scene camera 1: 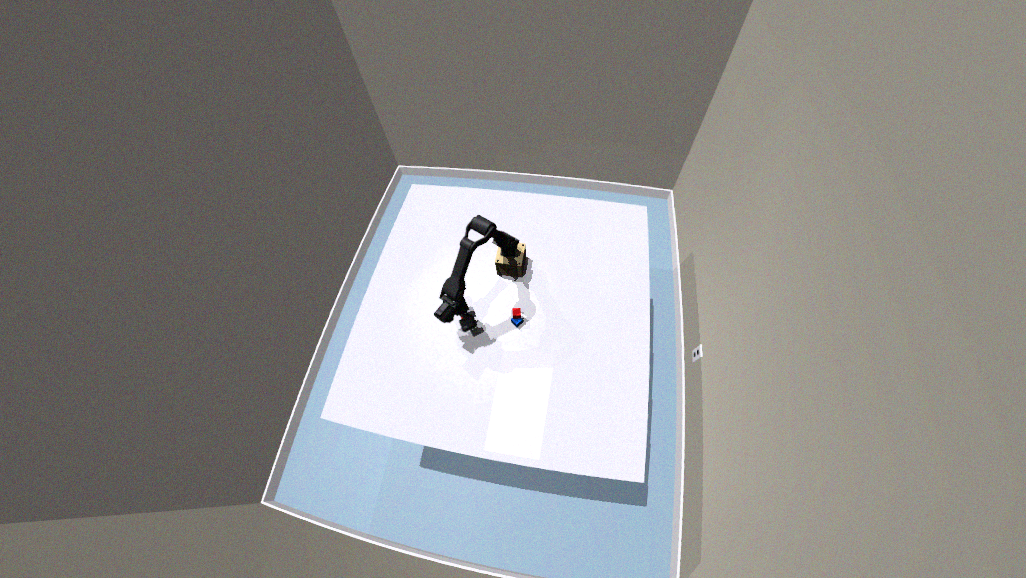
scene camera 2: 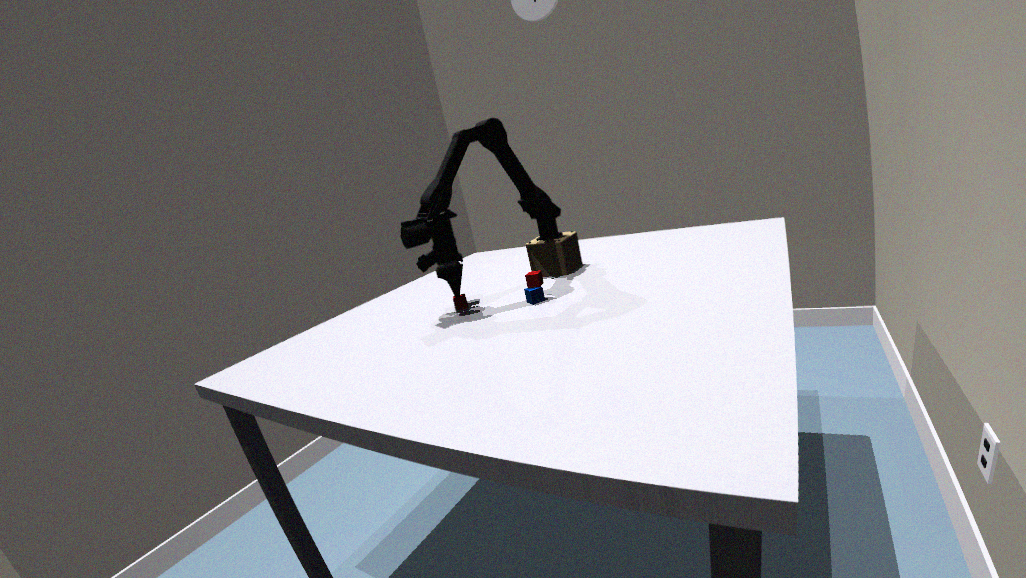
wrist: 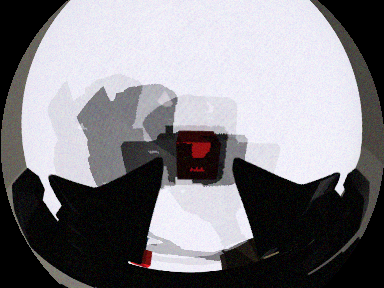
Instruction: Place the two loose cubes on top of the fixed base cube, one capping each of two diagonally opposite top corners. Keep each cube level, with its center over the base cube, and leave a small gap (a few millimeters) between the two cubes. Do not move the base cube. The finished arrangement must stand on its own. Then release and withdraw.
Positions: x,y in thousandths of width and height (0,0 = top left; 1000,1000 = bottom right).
Labels:
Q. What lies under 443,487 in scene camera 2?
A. My gripper.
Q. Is my gripper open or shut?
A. Open.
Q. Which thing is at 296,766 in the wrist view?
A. My gripper.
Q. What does my gripper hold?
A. Nothing.

